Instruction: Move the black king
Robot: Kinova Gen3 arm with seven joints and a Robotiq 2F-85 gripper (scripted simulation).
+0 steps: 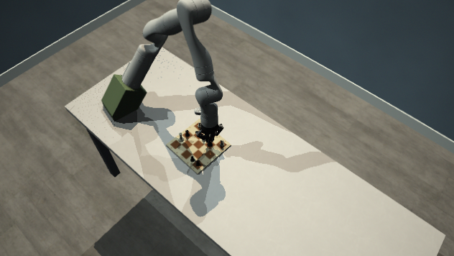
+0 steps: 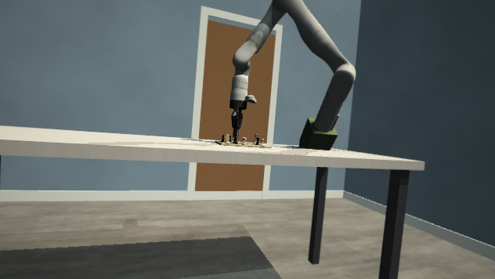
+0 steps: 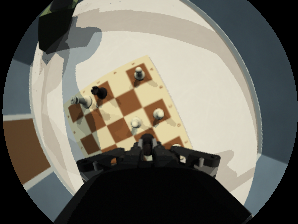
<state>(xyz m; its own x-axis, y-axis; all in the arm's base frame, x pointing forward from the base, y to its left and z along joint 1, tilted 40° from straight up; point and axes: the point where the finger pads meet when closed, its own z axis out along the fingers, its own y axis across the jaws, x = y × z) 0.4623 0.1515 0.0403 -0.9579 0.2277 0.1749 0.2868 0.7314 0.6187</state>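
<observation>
Right now my hand is 3 cm past the chessboard, 4 cm to the left of it and 5 cm above it. Also, from my hand: black king (1 cm below).
</observation>
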